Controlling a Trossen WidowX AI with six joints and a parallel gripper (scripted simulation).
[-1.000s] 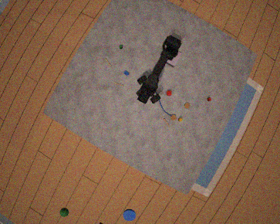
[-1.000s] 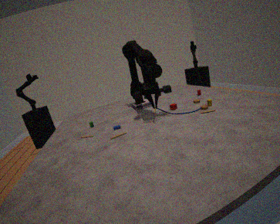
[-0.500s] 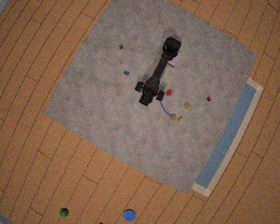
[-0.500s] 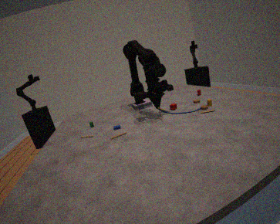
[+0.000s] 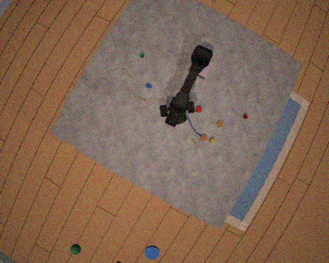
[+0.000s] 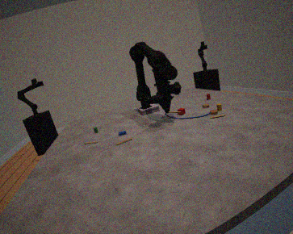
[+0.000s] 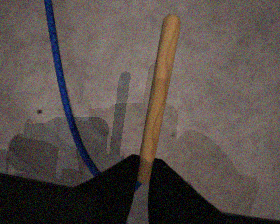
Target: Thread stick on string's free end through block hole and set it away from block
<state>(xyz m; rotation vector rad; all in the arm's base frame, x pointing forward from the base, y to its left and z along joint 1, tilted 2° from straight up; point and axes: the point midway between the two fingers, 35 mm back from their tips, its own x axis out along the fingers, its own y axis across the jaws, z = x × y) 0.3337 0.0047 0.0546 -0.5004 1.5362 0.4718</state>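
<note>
The red wooden block is 120 mm to the left of my gripper tip, 80 mm behind it and 40 mm below it. Also, from my gripper tip: round button 230 mm to the left, 60 mm ahead, 50 mm below; then thin stick 10 mm to the left, 10 mm ahead; then blue piece 230 mm to the right, 70 mm behind, 50 mm below.
</note>
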